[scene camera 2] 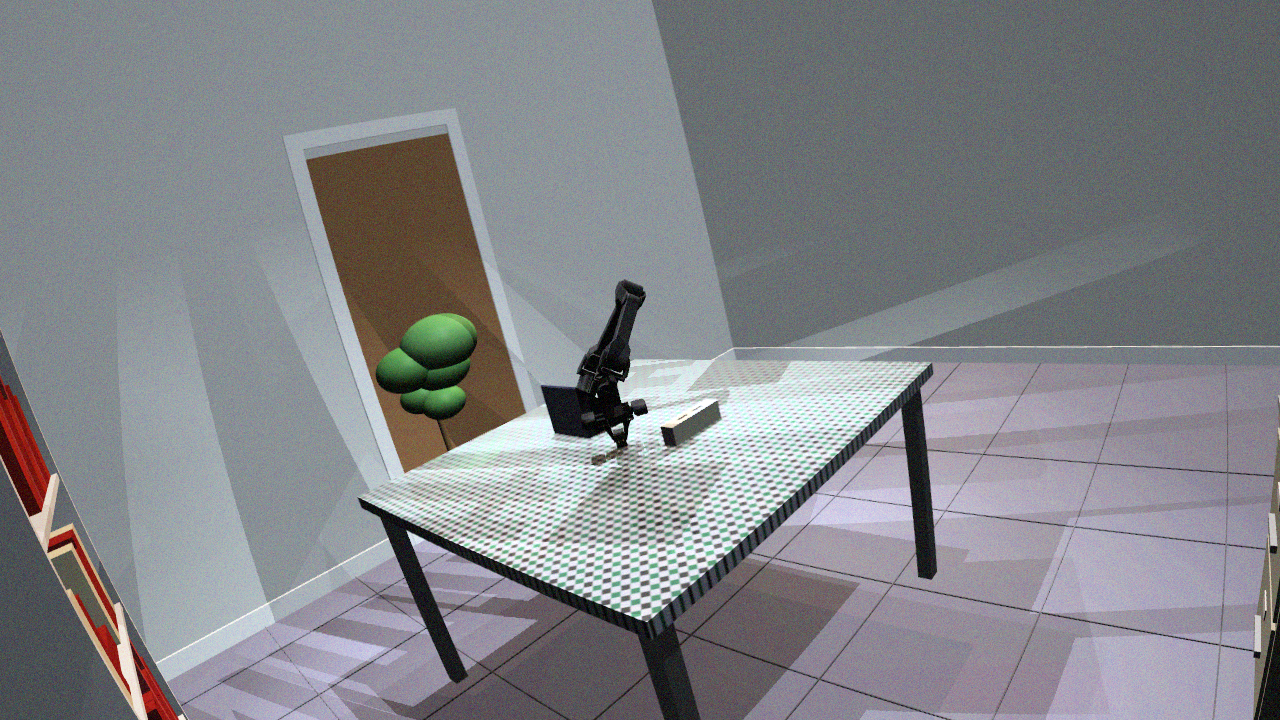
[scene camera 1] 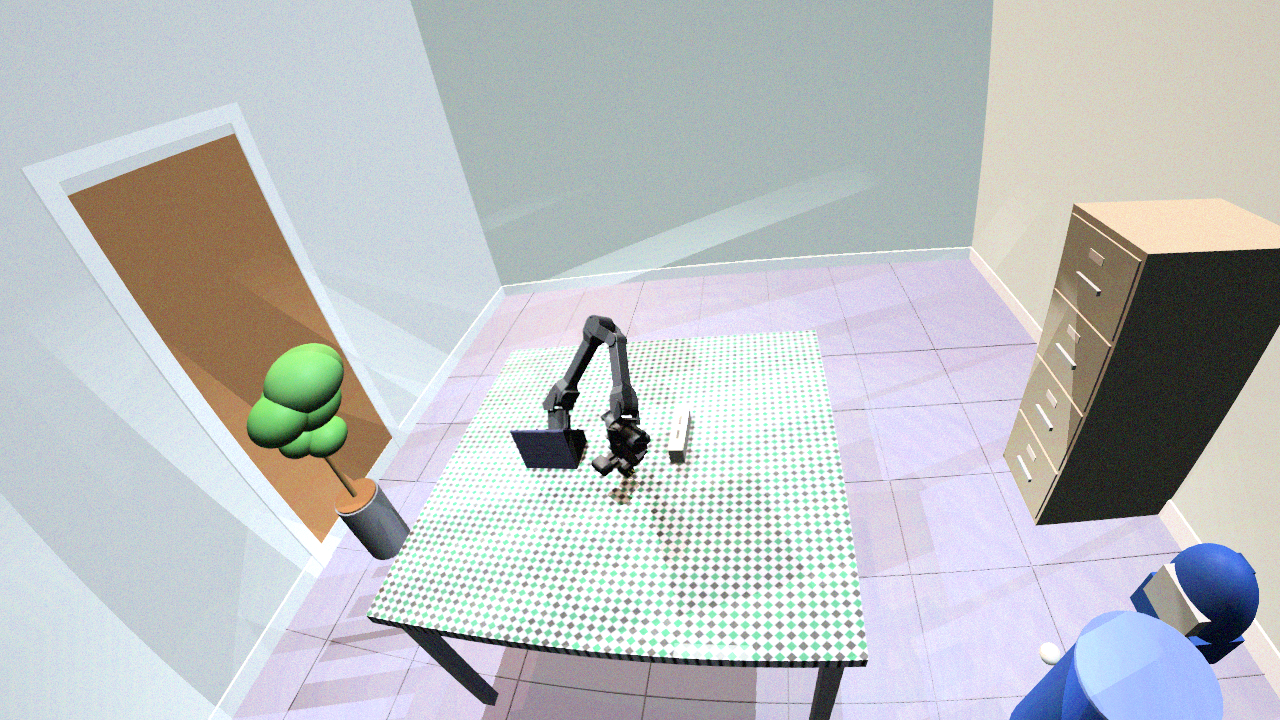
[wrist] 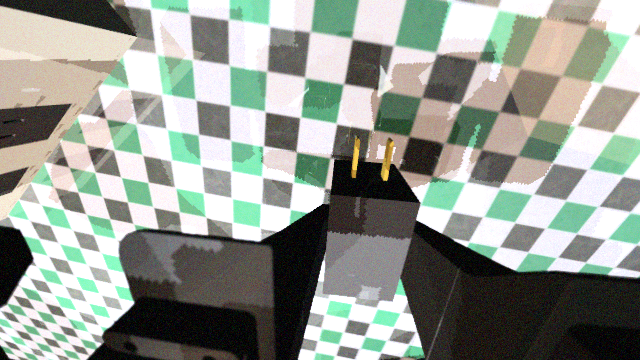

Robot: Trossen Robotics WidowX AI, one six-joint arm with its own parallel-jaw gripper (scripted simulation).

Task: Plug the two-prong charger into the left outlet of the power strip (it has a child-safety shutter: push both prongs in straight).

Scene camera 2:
my gripper
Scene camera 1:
my gripper
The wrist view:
my gripper
two-prong charger: held by my gripper
